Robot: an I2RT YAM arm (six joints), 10 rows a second.
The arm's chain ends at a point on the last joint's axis. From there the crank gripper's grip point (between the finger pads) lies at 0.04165 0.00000 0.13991 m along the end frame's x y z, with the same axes.
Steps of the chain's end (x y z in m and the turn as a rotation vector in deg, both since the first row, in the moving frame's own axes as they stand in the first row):
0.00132, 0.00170, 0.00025, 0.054, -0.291, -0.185
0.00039, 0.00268, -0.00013, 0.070, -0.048, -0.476
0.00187, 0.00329, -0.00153, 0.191, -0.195, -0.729
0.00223, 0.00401, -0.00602, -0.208, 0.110, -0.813
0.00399, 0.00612, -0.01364, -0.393, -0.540, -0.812
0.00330, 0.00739, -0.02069, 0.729, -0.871, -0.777
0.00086, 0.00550, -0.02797, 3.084, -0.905, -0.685
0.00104, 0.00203, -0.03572, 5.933, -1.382, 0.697
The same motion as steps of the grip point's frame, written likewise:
0.00061, 0.00143, 0.00046, 0.054, -0.291, -0.185
0.00027, 0.00216, -0.00010, 0.070, -0.048, -0.476
0.00139, 0.00230, -0.00139, 0.191, -0.195, -0.729
0.00250, 0.00392, -0.00610, -0.208, 0.110, -0.813
0.00267, 0.00650, -0.01325, -0.393, -0.540, -0.812
0.00115, 0.00506, -0.02009, 0.729, -0.871, -0.777
-0.00140, -0.00253, -0.02755, 3.084, -0.905, -0.685
-0.00226, -0.01200, -0.03548, 5.933, -1.382, 0.697

